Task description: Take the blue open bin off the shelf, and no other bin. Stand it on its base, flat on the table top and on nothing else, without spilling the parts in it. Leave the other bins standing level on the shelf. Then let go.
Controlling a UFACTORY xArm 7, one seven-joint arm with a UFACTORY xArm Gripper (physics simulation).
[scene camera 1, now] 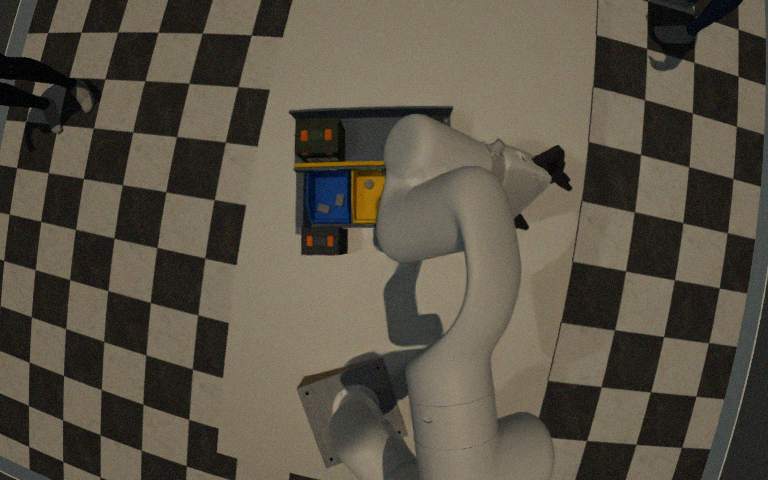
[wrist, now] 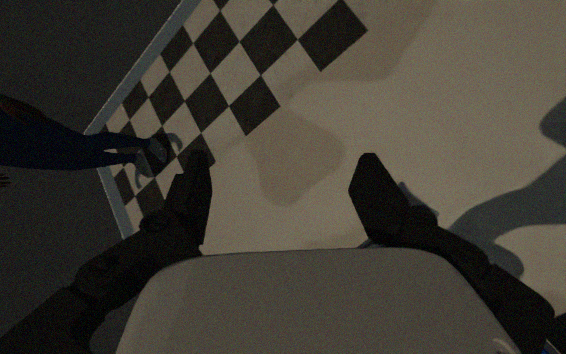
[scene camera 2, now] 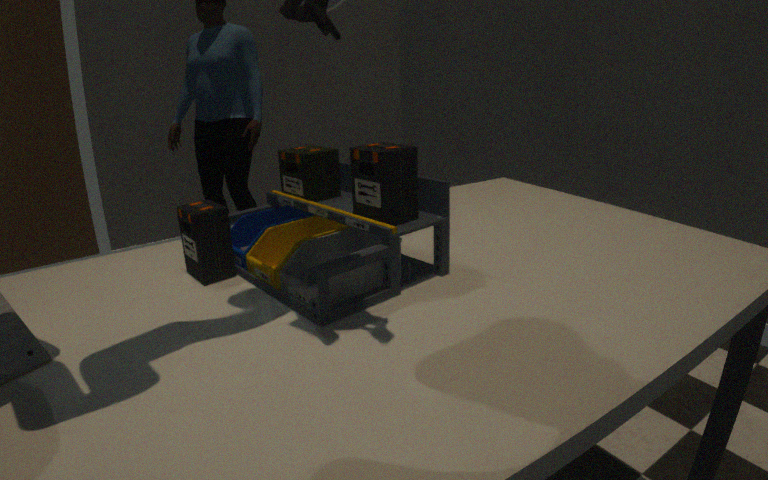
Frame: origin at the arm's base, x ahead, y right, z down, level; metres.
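Where they show: gripper, fingertip midpoint: (scene camera 1: 544,203) (wrist: 284,171) (scene camera 2: 368,7).
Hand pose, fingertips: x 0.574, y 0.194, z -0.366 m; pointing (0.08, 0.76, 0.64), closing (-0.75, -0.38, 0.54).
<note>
Each offset is from my fingertips to the top centre of the thing. Level surfaces: height alone.
The blue bin {dx -0.043, dy -0.413, dz +0.330 m} (scene camera 1: 327,182) (scene camera 2: 261,218) sits at the left end of the shelf's lower front level in the scene camera 1 view, with small grey parts in it. The yellow bin {dx -0.013, dy -0.305, dz +0.330 m} (scene camera 1: 368,206) (scene camera 2: 280,243) stands right beside it. The grey bin {dx +0.022, dy -0.198, dz +0.330 m} (scene camera 2: 325,251) stands beyond the yellow one, and the arm hides it in the scene camera 1 view. The shelf (scene camera 1: 362,135) (scene camera 2: 442,251) stands on the table {dz +0.411 m} (scene camera 1: 283,294) (scene camera 2: 543,243). My gripper (scene camera 1: 546,204) (wrist: 284,171) is open and empty, high above the table, to the right of the shelf and away from the blue bin.
A dark box {dx -0.172, dy -0.381, dz +0.280 m} (scene camera 1: 323,241) (scene camera 2: 206,243) with orange latches stands on the table close in front of the blue bin. Two more dark boxes, one at the left (scene camera 1: 320,138) (scene camera 2: 311,172) and one at the right (scene camera 2: 385,183), stand on the upper deck behind a yellow rail (scene camera 1: 339,165) (scene camera 2: 328,210).
</note>
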